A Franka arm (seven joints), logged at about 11 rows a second.
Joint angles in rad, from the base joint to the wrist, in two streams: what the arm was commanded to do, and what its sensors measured. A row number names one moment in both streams.
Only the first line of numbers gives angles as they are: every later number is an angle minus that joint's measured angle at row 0.
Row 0, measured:
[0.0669 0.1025 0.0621 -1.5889 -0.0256 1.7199 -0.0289]
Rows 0 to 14, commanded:
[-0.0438 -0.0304 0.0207 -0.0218 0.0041 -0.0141 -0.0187]
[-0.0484 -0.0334 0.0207 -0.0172 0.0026 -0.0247 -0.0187]
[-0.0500 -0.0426 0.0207 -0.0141 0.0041 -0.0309 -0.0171]
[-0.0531 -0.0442 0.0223 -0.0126 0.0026 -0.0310 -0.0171]
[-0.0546 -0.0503 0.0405 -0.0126 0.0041 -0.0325 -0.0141]
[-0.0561 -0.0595 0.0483 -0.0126 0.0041 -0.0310 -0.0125]
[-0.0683 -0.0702 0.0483 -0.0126 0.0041 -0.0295 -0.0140]
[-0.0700 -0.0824 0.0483 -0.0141 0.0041 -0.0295 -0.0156]
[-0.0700 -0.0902 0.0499 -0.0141 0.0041 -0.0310 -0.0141]
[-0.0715 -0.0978 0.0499 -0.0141 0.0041 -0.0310 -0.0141]
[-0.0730 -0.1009 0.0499 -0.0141 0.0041 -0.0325 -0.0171]
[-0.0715 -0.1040 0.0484 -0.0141 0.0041 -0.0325 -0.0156]
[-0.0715 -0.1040 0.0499 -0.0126 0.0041 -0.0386 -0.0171]
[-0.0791 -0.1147 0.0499 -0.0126 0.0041 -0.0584 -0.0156]
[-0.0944 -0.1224 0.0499 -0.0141 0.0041 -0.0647 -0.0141]
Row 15, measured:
[-0.0509 -0.0846 0.0314 0.0013 0.0013 -0.0405 -0.0049]
